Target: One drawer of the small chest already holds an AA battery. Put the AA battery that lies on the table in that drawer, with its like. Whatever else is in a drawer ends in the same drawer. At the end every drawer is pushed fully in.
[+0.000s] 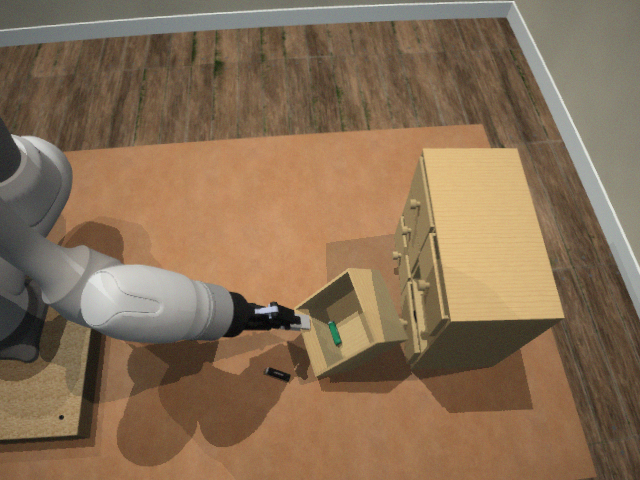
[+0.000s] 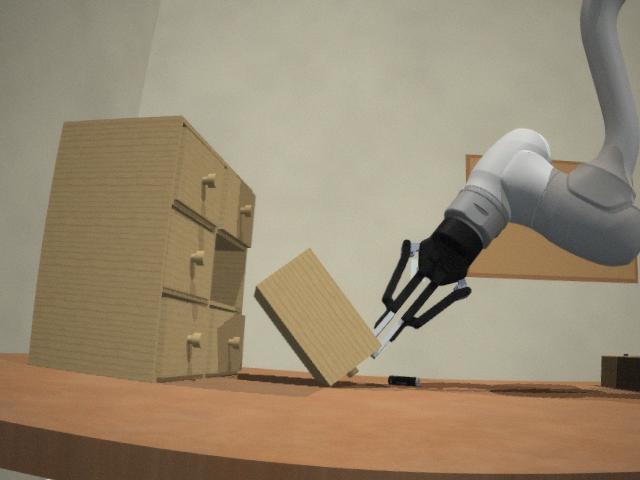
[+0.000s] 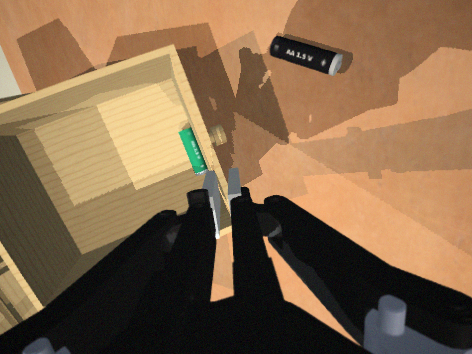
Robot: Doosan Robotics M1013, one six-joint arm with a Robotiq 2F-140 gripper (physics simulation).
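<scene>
A pulled-out drawer (image 1: 379,307) (image 2: 315,320) (image 3: 65,170) is clear of the chest (image 1: 491,232) (image 2: 113,248) and tilted, a lower front edge on the table and its rear raised. A green AA battery (image 1: 334,333) (image 3: 193,151) lies inside against the front wall. The black AA battery (image 1: 277,374) (image 2: 404,381) (image 3: 306,55) lies on the table, on the arm's side of the drawer. My gripper (image 1: 305,322) (image 2: 375,345) (image 3: 224,184) is shut on the drawer's front wall, one finger inside and one outside, beside the knob (image 2: 352,372) (image 3: 218,135).
The chest's middle row has an open bay (image 2: 229,271) beside a drawer with a knob (image 2: 197,258). Several other drawers sit in the chest. A wooden base block (image 1: 41,413) (image 2: 617,374) stands at the arm's foot. A brown board (image 2: 558,258) shows behind the arm.
</scene>
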